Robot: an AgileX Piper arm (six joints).
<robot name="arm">
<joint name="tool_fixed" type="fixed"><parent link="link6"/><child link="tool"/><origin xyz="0 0 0" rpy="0 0 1.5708"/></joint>
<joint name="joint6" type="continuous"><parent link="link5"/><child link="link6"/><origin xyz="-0.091 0 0" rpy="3.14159 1.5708 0"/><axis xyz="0 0 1"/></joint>
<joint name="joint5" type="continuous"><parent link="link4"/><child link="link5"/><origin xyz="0 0 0" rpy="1.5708 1.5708 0"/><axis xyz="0 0 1"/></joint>
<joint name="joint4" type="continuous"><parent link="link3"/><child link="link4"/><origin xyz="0.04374 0.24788 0" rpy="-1.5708 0 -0.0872"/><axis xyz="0 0 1"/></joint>
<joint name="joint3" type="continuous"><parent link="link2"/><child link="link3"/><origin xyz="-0.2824 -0.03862 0" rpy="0 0 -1.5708"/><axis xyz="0 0 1"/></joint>
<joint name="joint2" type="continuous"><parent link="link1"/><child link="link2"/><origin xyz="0 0 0" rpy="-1.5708 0 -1.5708"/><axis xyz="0 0 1"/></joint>
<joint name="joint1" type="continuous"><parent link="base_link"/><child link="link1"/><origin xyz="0 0 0.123" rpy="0 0 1.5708"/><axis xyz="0 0 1"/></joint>
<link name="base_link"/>
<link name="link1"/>
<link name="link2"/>
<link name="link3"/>
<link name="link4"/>
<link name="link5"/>
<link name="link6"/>
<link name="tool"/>
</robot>
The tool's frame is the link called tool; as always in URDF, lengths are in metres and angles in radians. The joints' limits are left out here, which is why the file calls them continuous.
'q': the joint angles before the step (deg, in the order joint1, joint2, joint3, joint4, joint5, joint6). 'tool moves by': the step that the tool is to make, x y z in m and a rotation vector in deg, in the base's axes. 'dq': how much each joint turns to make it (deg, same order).
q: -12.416, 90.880, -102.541, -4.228, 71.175, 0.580
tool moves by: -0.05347, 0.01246, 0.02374, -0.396, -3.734, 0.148
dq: 0.002, -10.502, 6.251, 0.455, 0.518, -0.043
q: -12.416, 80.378, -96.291, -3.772, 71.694, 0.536
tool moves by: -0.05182, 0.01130, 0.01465, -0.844, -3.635, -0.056
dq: 0.001, -9.866, 5.600, -0.062, 0.535, 0.000
